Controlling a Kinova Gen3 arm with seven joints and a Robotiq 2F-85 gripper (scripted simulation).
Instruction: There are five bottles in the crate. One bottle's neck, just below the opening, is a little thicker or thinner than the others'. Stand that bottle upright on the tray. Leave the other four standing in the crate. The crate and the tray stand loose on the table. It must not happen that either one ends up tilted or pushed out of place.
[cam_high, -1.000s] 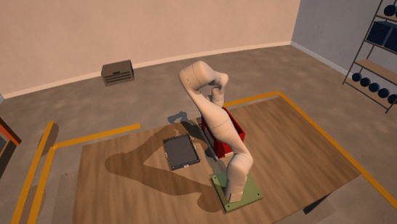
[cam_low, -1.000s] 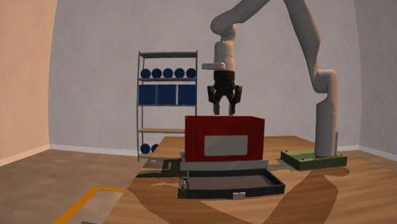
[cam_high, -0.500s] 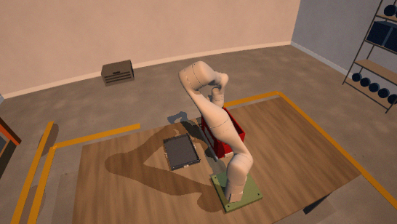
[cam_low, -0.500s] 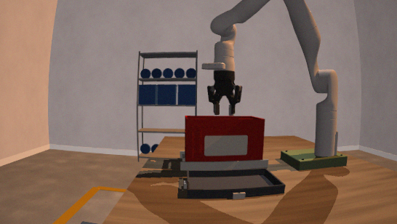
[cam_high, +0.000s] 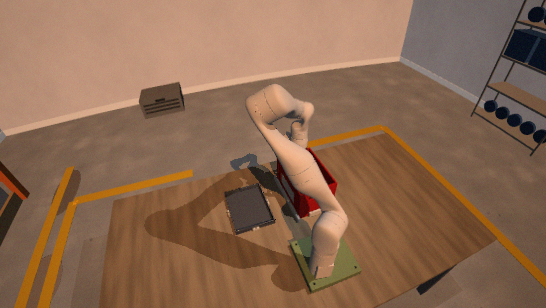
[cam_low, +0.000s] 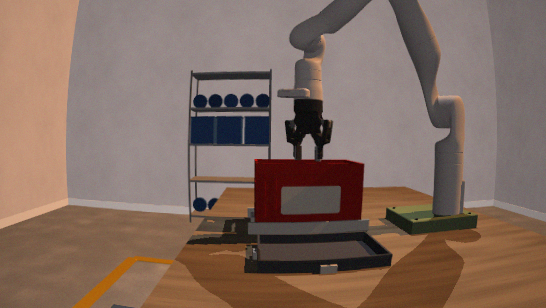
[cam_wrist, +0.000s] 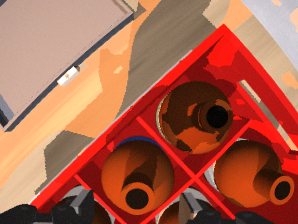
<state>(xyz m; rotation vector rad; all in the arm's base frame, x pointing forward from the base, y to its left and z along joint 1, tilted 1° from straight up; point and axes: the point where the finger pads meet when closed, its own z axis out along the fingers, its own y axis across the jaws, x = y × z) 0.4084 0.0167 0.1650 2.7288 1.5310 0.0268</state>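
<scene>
Right now the red crate is 10 mm ahead of my hand, 40 mm to the right of it and 110 mm below it. Round my hand: dark tray (50 mm behind, 250 mm to the left, 180 mm below).
</scene>
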